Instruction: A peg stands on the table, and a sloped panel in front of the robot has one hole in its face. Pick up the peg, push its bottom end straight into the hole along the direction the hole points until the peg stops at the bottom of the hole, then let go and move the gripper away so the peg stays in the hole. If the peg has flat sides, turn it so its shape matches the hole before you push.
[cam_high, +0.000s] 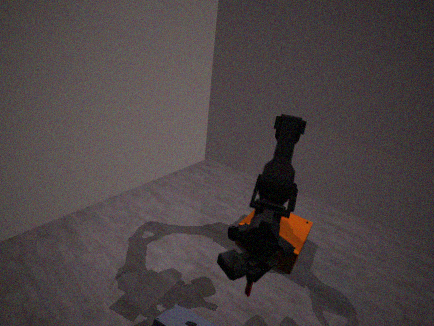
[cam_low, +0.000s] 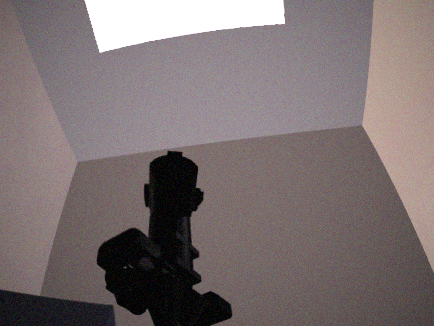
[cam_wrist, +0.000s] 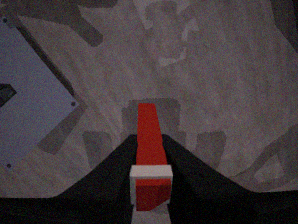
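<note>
Right now the grey-blue panel is 160 mm ahead of my gripper tip, 60 mm to the right of it and 80 mm below it. Also, from my gripper tip: red peg: 20 mm above.
</note>
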